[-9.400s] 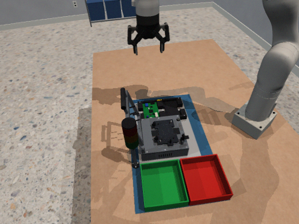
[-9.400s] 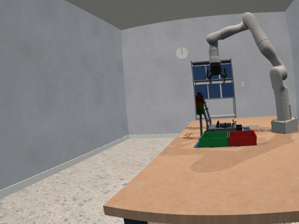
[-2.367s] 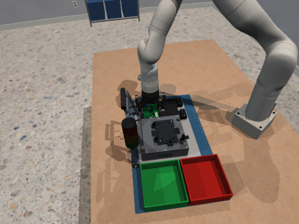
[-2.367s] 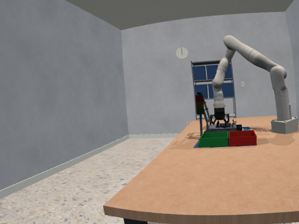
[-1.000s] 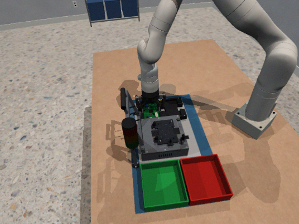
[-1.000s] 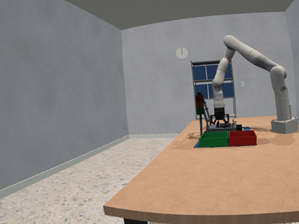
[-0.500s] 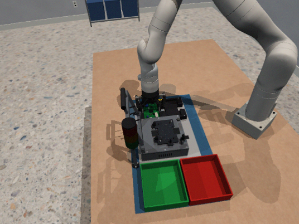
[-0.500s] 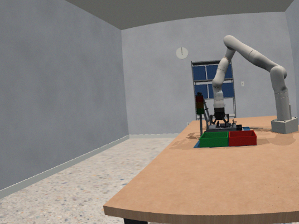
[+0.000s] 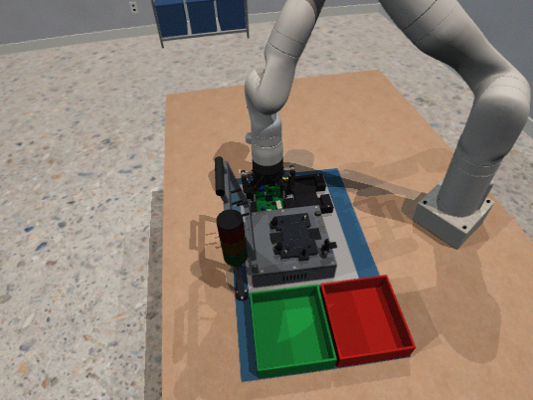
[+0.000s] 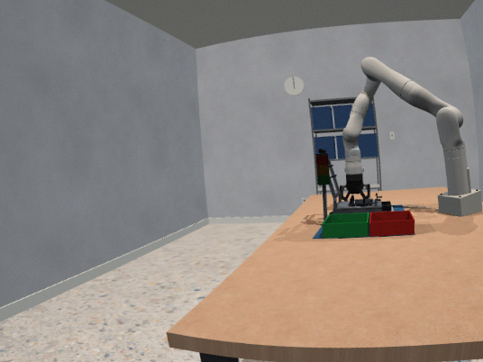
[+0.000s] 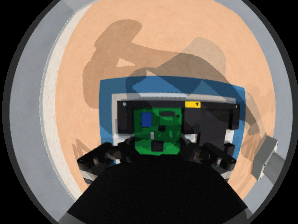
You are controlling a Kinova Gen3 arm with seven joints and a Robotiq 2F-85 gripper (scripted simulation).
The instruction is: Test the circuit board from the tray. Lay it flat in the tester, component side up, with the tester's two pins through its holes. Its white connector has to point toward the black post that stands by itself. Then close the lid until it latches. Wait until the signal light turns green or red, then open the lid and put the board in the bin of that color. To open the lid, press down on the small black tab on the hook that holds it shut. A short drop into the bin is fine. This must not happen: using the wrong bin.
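My gripper is now 170 mm to the right of the tester lid, 160 mm below it and 70 mm short of it. Round my hand: red bin (360 mm to the left, 170 mm behind, 10 mm below); green circuit board (right at my hand); green bin (370 mm to the left, 20 mm behind, 10 mm below).
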